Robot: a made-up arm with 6 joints. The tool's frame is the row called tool. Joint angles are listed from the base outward. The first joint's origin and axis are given. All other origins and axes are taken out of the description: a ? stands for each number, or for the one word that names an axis. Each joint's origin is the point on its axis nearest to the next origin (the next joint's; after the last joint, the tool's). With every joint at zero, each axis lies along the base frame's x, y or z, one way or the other. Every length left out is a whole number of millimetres.
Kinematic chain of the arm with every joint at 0, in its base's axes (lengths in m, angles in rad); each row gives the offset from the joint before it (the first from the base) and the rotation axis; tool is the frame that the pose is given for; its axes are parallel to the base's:
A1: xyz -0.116 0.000 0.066 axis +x
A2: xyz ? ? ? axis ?
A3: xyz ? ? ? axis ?
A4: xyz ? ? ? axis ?
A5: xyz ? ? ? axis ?
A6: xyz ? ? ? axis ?
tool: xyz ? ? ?
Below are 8 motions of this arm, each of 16 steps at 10 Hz.
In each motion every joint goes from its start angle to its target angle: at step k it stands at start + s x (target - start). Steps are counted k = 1, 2, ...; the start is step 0. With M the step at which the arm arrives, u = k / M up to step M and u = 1 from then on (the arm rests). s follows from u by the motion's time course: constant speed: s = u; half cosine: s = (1 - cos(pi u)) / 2; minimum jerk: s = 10 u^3 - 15 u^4 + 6 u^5.
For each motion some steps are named. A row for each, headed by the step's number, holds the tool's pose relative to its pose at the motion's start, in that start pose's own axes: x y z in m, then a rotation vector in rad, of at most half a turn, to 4 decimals.
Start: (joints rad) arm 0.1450 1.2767 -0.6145 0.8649 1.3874 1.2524
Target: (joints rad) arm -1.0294 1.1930 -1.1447 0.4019 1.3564 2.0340
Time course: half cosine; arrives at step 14
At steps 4, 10, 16:
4: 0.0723 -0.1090 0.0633 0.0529 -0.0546 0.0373
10: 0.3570 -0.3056 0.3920 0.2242 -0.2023 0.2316
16: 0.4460 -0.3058 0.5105 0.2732 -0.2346 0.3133

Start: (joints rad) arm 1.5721 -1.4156 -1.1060 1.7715 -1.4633 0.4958
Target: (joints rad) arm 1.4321 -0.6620 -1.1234 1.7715 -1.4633 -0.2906
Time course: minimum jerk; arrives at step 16
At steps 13, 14, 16:
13: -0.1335 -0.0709 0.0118 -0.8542 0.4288 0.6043
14: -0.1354 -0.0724 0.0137 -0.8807 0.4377 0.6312
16: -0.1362 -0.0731 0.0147 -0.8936 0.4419 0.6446

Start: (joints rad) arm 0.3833 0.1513 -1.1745 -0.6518 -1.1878 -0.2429
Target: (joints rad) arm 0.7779 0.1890 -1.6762 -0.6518 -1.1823 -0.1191
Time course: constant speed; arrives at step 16
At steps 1, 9, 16:
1: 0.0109 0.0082 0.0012 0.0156 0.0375 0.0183
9: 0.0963 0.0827 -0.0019 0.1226 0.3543 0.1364
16: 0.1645 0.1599 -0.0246 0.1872 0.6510 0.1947

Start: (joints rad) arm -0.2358 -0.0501 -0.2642 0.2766 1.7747 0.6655
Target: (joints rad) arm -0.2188 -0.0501 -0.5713 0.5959 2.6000 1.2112
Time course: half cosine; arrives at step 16
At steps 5, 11, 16:
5: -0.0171 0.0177 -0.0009 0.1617 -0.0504 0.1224
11: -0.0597 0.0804 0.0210 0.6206 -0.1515 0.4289
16: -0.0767 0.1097 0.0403 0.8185 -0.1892 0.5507

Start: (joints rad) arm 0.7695 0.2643 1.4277 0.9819 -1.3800 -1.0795
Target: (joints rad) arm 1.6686 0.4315 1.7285 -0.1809 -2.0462 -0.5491
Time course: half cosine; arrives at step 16
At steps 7, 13, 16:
7: -0.1914 -0.0580 0.0260 0.5000 -0.0645 0.6439
13: -0.3814 -0.2193 0.0414 1.0398 -0.1252 1.3733
16: -0.4052 -0.2511 0.0406 1.1118 -0.1398 1.4822

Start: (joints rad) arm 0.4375 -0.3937 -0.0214 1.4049 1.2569 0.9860
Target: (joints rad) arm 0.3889 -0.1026 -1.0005 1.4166 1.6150 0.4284
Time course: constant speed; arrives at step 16
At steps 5, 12, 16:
5: -0.0534 0.0944 0.0277 0.1071 0.0786 0.0232
12: -0.0890 0.2203 0.1075 0.2719 0.1117 0.0027
16: -0.0871 0.2809 0.1695 0.3647 0.0999 -0.0467

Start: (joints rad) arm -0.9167 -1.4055 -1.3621 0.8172 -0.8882 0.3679
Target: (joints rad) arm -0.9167 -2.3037 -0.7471 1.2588 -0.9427 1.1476
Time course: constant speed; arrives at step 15
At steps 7, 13, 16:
7: 0.1623 -0.0659 -0.0149 0.0890 -0.5143 -0.3342
13: 0.2680 -0.1491 0.0609 0.1405 -1.0513 -0.3956
16: 0.2884 -0.1727 0.1020 0.1480 -1.2361 -0.3616

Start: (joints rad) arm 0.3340 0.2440 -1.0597 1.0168 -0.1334 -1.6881
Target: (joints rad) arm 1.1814 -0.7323 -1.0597 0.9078 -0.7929 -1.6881
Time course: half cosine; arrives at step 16
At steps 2, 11, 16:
2: -0.0049 -0.0127 0.0137 -0.0171 -0.0267 -0.0130
11: -0.1803 -0.2568 0.2236 -0.3772 -0.2813 -0.3612
16: -0.2570 -0.3248 0.2620 -0.4606 -0.2557 -0.4885

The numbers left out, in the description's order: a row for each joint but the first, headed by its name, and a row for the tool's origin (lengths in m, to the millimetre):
A2: xyz 0.000 -0.136 -0.504, axis -z
A3: xyz -0.048 -0.016 0.000, axis -y
A4: xyz 0.155 0.000 0.012, axis -x
A5: xyz 0.000 0.290 -0.040, axis -y
A6: xyz -0.076 0.000 0.014, axis +x
tool: xyz 0.000 -0.054 -0.097

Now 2 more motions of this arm.
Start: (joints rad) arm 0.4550 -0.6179 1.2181 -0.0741 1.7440 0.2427
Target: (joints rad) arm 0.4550 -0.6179 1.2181 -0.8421 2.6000 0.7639
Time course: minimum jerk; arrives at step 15
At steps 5, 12, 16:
5: 0.0624 0.0149 -0.0267 0.0669 -0.2171 -0.0965
12: 0.2977 -0.0367 -0.0558 0.0458 -0.9650 -0.1874
16: 0.3142 -0.0470 -0.0538 0.0263 -1.0168 -0.1778

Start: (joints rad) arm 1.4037 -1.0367 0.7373 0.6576 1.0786 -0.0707
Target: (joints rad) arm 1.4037 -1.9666 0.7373 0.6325 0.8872 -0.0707
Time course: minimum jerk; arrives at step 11
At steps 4, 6, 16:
4: 0.0314 0.0325 0.0466 0.2043 -0.0531 -0.0798
6: 0.0663 0.0545 0.1174 0.4708 -0.1228 -0.1661
16: 0.0969 0.0489 0.2148 0.8141 -0.2176 -0.2495

